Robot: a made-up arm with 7 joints. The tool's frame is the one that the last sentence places.
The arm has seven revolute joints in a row. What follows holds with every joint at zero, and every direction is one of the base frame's.
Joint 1 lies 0.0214 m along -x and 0.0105 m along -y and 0.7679 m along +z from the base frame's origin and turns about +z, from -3.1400 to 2.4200 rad.
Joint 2 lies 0.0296 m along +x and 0.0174 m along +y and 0.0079 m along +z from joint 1 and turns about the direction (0, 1, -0.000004), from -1.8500 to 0.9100 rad.
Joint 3 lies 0.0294 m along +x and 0.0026 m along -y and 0.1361 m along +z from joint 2 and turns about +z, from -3.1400 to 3.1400 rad.
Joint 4 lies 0.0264 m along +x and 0.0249 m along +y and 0.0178 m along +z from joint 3 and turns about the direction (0, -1, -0.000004), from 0.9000 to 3.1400 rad.
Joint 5 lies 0.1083 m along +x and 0.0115 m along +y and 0.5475 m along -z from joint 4 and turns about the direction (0, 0.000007, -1), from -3.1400 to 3.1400 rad.
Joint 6 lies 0.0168 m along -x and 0.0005 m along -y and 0.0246 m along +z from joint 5 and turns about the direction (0, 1, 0.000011), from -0.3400 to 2.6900 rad.
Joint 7 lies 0.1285 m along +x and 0.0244 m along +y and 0.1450 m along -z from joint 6 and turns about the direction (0, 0.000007, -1), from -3.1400 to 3.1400 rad.
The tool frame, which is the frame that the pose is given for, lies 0.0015 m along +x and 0.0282 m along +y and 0.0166 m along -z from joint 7; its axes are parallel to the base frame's.
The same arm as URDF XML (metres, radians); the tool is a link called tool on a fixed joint. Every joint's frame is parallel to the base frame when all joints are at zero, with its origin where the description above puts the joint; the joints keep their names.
<robot name="arm">
  <link name="base_link"/>
  <link name="link1"/>
  <link name="link2"/>
  <link name="link3"/>
  <link name="link4"/>
  <link name="link5"/>
  <link name="link6"/>
  <link name="link7"/>
  <link name="tool"/>
  <joint name="joint 1" type="revolute">
    <parent link="base_link"/>
    <child link="link1"/>
    <origin xyz="-0.0214 -0.0105 0.7679"/>
    <axis xyz="0 0 1"/>
    <limit lower="-3.14" upper="2.42"/>
  </joint>
  <joint name="joint 2" type="revolute">
    <parent link="link1"/>
    <child link="link2"/>
    <origin xyz="0.0296 0.0174 0.0079"/>
    <axis xyz="0 1 0"/>
    <limit lower="-1.85" upper="0.91"/>
  </joint>
  <joint name="joint 3" type="revolute">
    <parent link="link2"/>
    <child link="link3"/>
    <origin xyz="0.0294 -0.0026 0.1361"/>
    <axis xyz="0 0 1"/>
    <limit lower="-3.14" upper="3.14"/>
  </joint>
  <joint name="joint 4" type="revolute">
    <parent link="link3"/>
    <child link="link4"/>
    <origin xyz="0.0264 0.0249 0.0178"/>
    <axis xyz="0 -1 0"/>
    <limit lower="0.9" upper="3.14"/>
  </joint>
  <joint name="joint 5" type="revolute">
    <parent link="link4"/>
    <child link="link5"/>
    <origin xyz="0.1083 0.0115 -0.5475"/>
    <axis xyz="0 0 -1"/>
    <limit lower="-3.14" upper="3.14"/>
  </joint>
  <joint name="joint 6" type="revolute">
    <parent link="link5"/>
    <child link="link6"/>
    <origin xyz="-0.0168 -0.0005 0.0246"/>
    <axis xyz="0 1 0"/>
    <limit lower="-0.34" upper="2.69"/>
  </joint>
  <joint name="joint 7" type="revolute">
    <parent link="link6"/>
    <child link="link7"/>
    <origin xyz="0.1285 0.0244 -0.145"/>
    <axis xyz="0 0 -1"/>
    <limit lower="-3.14" upper="3.14"/>
  </joint>
  <joint name="tool_joint" type="fixed">
    <parent link="link7"/>
    <child link="tool"/>
    <origin xyz="0.0015 0.0282 -0.0166"/>
  </joint>
</robot>

